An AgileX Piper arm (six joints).
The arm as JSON. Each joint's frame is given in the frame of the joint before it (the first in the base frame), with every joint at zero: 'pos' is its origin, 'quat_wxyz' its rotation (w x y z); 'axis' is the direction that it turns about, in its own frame. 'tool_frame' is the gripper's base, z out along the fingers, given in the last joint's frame.
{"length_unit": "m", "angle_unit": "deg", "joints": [
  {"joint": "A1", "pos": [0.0, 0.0, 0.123], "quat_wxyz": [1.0, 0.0, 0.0, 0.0], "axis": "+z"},
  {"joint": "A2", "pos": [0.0, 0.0, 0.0], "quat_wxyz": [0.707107, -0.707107, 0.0, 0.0], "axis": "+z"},
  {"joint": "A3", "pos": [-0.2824, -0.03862, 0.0], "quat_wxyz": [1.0, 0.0, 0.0, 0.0], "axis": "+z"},
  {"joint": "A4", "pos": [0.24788, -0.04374, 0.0], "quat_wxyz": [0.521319, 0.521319, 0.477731, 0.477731], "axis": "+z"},
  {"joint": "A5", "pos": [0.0, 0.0, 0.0], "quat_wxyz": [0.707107, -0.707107, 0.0, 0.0], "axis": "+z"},
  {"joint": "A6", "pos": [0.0, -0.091, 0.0], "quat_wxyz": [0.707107, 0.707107, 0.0, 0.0], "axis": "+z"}
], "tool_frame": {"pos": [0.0, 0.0, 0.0], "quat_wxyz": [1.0, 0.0, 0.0, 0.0]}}
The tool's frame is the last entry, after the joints.
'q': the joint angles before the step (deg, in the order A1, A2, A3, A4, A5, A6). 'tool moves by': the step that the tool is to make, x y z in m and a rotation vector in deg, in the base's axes. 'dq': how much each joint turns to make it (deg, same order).
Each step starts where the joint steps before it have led.
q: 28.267, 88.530, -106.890, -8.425, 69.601, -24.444
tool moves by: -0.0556, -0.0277, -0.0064, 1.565, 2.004, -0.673
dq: -0.002, -12.748, 13.973, 1.317, 0.006, 1.634
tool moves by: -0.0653, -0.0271, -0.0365, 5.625, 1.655, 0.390
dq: 0.000, -16.560, 20.647, 4.664, -5.136, 2.214
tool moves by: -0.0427, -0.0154, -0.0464, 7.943, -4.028, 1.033
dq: -0.025, -14.039, 18.919, 5.004, -12.181, 0.396
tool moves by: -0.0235, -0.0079, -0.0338, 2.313, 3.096, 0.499
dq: -0.008, -6.825, 9.235, 3.397, -0.790, 0.218
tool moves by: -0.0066, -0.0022, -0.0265, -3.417, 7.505, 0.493
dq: 0.036, -0.435, 4.147, 0.516, 4.530, 0.154
